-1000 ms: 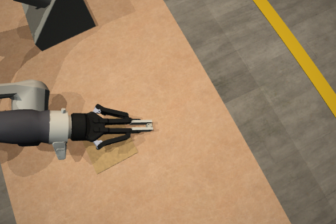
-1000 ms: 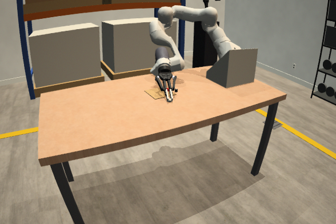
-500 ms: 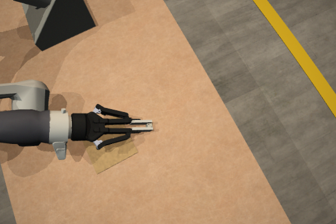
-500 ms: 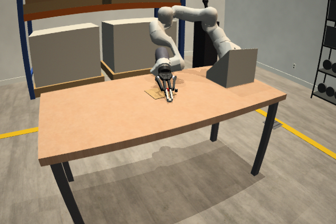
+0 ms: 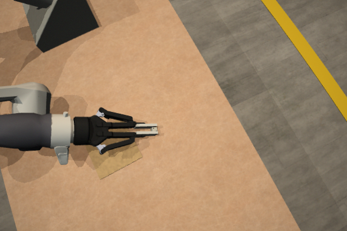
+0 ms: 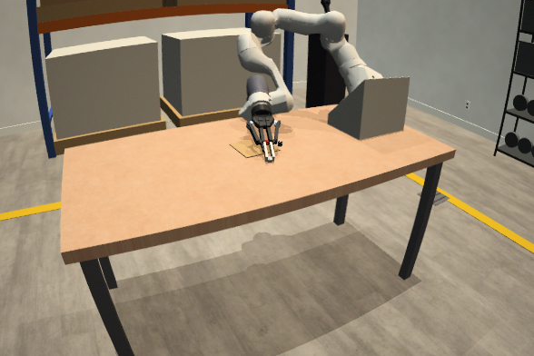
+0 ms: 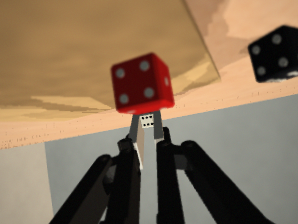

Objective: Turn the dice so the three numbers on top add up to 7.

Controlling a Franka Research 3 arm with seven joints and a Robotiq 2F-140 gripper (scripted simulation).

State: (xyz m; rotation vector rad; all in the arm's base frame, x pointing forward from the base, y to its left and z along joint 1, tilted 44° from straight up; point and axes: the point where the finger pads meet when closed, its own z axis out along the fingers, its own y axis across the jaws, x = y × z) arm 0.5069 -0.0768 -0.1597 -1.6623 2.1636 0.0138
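The white die is 10 mm ahead of my hand, 20 mm to the left of it and 20 mm below it. The rest, counted from my hand: black die (100 mm behind, 80 mm to the right, 20 mm below); then red die (60 mm behind, 110 mm to the right, 20 mm below); then tan mat (10 mm behind, 110 mm to the right, 30 mm below).
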